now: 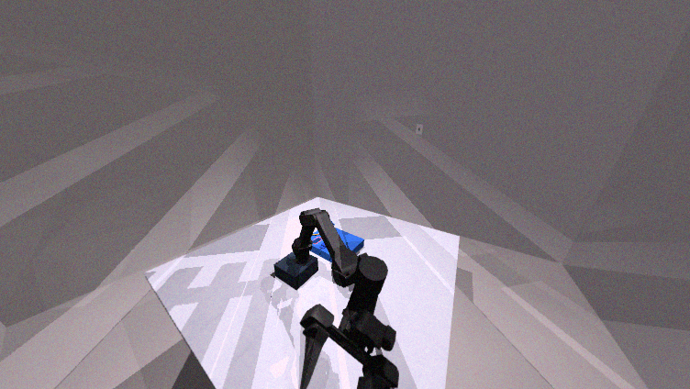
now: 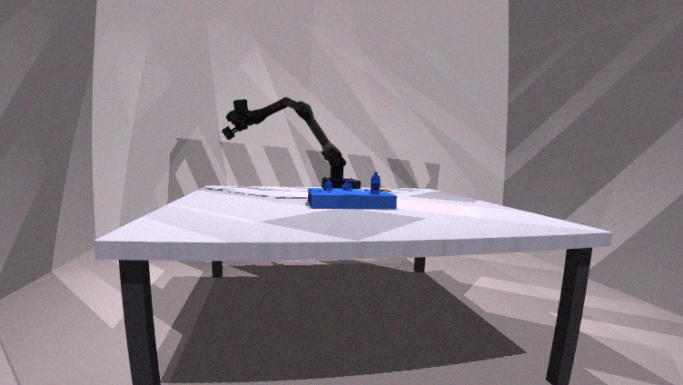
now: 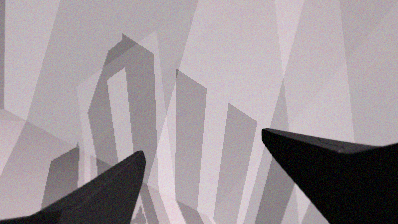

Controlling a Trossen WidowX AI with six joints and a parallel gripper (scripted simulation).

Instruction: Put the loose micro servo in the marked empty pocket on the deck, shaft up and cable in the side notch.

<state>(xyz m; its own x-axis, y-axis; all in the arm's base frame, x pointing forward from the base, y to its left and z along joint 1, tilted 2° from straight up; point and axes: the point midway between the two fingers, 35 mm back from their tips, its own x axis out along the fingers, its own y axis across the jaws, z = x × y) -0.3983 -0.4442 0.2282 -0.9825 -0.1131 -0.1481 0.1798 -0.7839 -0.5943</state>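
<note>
Now: the blue deck 73 cm ahead of my gripper tip, 42 cm to the left of it and 29 cm below it.
</note>
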